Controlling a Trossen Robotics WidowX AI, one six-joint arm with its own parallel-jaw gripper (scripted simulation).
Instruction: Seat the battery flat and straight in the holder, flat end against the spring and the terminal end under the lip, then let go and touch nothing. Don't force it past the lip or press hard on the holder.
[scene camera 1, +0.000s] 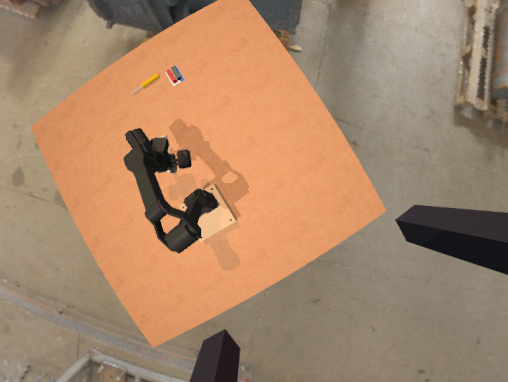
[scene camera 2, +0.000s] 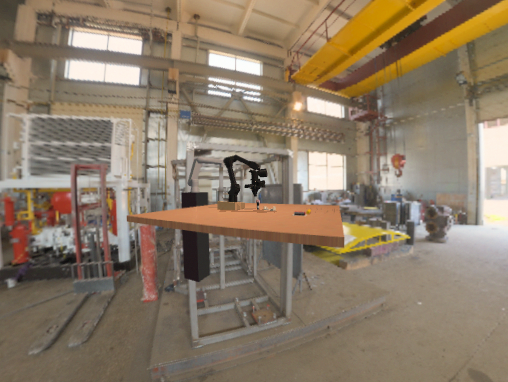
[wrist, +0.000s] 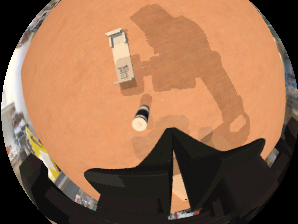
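In scene camera 1, the gripper (scene camera 1: 173, 165) is shut and holds nothing. The wrist view shows the gripper (wrist: 170, 132) as well.
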